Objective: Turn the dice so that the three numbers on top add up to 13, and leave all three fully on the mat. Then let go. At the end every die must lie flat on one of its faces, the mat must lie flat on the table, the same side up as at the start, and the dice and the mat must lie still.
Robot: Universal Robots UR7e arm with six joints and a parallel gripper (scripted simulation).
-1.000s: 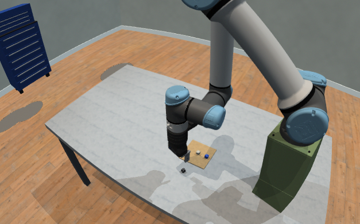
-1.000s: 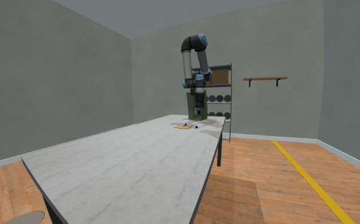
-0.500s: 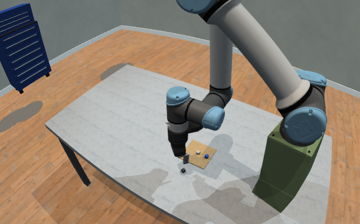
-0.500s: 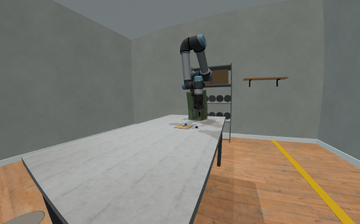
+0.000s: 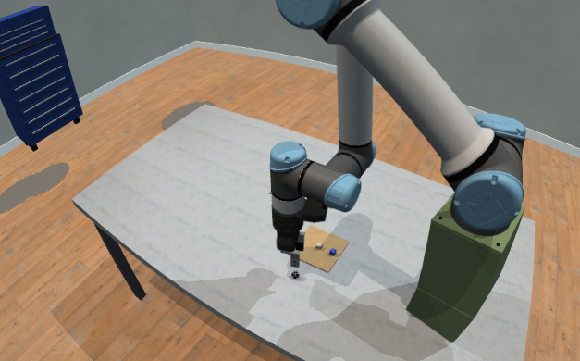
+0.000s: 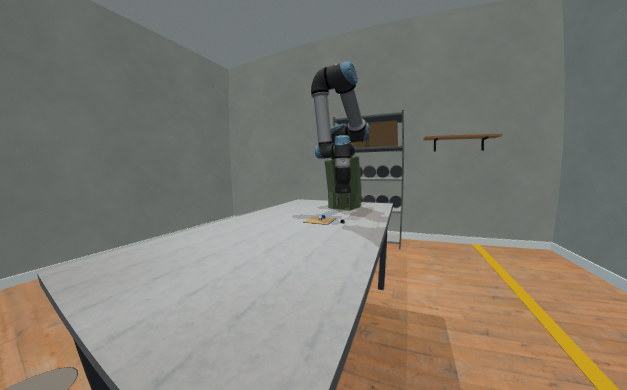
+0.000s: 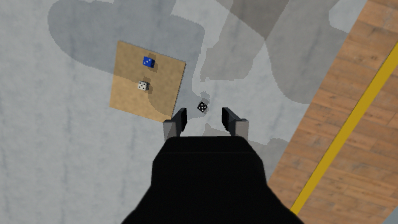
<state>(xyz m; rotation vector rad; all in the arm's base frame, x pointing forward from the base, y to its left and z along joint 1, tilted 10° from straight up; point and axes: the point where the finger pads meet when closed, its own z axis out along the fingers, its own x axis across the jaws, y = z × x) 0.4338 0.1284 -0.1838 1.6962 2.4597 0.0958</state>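
The black die lies 110 mm below my hand and 10 mm ahead of it. The rest, counted from my hand: blue die (130 mm to the right, 100 mm below, 40 mm behind); then tan mat (130 mm to the right, 110 mm below); then white die (130 mm to the right, 100 mm below).
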